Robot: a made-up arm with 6 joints. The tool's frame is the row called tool.
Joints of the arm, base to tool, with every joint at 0 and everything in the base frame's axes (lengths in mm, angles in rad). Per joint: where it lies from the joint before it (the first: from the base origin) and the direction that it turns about. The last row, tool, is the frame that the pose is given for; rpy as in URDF.
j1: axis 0 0 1 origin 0.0 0.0 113.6
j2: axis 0.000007 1 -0.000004 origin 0.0 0.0 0.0
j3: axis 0.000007 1 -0.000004 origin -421.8 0.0 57.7
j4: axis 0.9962 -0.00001 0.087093 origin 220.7 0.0 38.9
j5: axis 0.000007 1 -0.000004 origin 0.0 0.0 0.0
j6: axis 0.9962 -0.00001 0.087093 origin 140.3 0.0 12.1
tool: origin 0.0 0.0 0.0 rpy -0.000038 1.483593 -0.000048
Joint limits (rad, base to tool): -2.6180..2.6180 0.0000..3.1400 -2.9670..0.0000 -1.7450..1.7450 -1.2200..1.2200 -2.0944..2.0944
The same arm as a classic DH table. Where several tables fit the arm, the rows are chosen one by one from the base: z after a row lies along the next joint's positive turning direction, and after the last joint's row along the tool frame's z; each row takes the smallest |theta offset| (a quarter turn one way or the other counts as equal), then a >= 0, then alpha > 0; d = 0 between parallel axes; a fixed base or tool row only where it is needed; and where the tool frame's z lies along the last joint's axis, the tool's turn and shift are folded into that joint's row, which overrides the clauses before.
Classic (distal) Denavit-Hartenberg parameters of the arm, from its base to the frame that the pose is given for. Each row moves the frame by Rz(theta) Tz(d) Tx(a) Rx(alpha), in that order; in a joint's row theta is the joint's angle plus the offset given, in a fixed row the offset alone. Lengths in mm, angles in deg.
j1: d 113.6; theta offset 0; a 0; alpha -90
j2: d 0; theta offset 7.79; a -425.7; alpha 0
j3: d 0; theta offset 77.21; a -19.5; alpha 90
j4: d 223.2; theta offset 0; a 0; alpha -90
j5: d 0; theta offset 0; a 0.2; alpha 90
j6: d 140.8; theta offset 0; a 0; alpha 0
Joint limits (deg, base to tool): -150..150 0..179.91 -170..0 -99.98..99.98 -69.9..69.9 -120..120

